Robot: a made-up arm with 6 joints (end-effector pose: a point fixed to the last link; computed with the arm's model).
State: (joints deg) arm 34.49 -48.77 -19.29 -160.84 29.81 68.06
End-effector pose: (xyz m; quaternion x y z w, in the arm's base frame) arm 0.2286 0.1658 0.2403 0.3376 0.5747 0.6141 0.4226
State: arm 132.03 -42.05 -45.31 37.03 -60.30 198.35
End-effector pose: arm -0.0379 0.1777 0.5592 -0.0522 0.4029 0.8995 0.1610
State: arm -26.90 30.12 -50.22 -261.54 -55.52 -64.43
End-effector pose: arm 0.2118 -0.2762 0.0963 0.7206 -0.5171 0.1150 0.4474
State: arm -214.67 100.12 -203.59 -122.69 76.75 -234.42
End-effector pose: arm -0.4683 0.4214 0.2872 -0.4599 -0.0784 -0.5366 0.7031
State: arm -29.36 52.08 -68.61 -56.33 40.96 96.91
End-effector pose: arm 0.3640 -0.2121 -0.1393 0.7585 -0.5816 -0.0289 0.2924
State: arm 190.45 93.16 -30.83 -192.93 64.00 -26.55
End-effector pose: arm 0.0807 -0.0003 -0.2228 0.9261 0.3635 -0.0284 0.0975
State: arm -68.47 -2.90 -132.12 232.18 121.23 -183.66
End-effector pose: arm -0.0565 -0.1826 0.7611 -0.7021 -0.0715 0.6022 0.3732
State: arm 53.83 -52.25 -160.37 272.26 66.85 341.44
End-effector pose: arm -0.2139 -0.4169 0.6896 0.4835 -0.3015 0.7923 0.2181
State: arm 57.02 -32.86 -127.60 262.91 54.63 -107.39
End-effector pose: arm 0.0274 -0.0370 0.8516 0.2780 0.3649 0.1738 0.8714
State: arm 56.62 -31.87 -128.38 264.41 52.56 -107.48
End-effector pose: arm 0.0271 -0.0278 0.8537 0.2620 0.3636 0.1847 0.8747
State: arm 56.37 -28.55 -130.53 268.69 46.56 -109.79
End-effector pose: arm 0.0293 0.0034 0.8587 0.2043 0.3663 0.2058 0.8842
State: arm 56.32 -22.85 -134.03 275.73 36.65 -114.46
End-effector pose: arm 0.0311 0.0535 0.8627 0.1085 0.3619 0.2383 0.8947
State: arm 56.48 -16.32 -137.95 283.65 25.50 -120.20
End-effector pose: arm 0.0299 0.1035 0.8614 0.0086 0.3398 0.2758 0.8991
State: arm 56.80 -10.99 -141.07 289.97 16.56 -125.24
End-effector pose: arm 0.0274 0.1379 0.8565 -0.0624 0.3091 0.3057 0.8984
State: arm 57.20 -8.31 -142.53 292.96 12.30 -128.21
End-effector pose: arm 0.0265 0.1538 0.8527 -0.0948 0.2909 0.3175 0.8975
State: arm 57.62 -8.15 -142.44 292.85 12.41 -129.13
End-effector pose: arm 0.0271 0.1563 0.8521 -0.0991 0.2920 0.3120 0.8986
